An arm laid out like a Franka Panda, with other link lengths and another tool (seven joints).
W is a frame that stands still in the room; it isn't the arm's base.
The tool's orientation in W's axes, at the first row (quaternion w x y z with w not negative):
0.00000 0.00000 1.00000 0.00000
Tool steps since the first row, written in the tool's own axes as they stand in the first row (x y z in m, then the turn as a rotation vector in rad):
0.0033 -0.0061 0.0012 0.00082 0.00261 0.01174
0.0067 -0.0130 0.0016 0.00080 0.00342 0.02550
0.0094 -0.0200 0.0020 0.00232 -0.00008 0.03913
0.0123 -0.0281 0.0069 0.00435 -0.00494 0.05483
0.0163 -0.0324 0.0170 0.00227 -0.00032 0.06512
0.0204 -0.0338 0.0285 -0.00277 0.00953 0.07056
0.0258 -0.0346 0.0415 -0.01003 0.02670 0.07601
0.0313 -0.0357 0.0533 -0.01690 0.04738 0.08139
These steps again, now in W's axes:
-0.0033 -0.0061 -0.0012 -0.00082 0.00261 -0.01174
-0.0067 -0.0130 -0.0016 -0.00080 0.00342 -0.02550
-0.0094 -0.0200 -0.0020 -0.00232 -0.00008 -0.03913
-0.0123 -0.0281 -0.0069 -0.00435 -0.00494 -0.05483
-0.0163 -0.0324 -0.0170 -0.00227 -0.00032 -0.06512
-0.0204 -0.0338 -0.0285 0.00277 0.00953 -0.07056
-0.0258 -0.0346 -0.0415 0.01003 0.02670 -0.07601
-0.0313 -0.0357 -0.0533 0.01690 0.04738 -0.08139

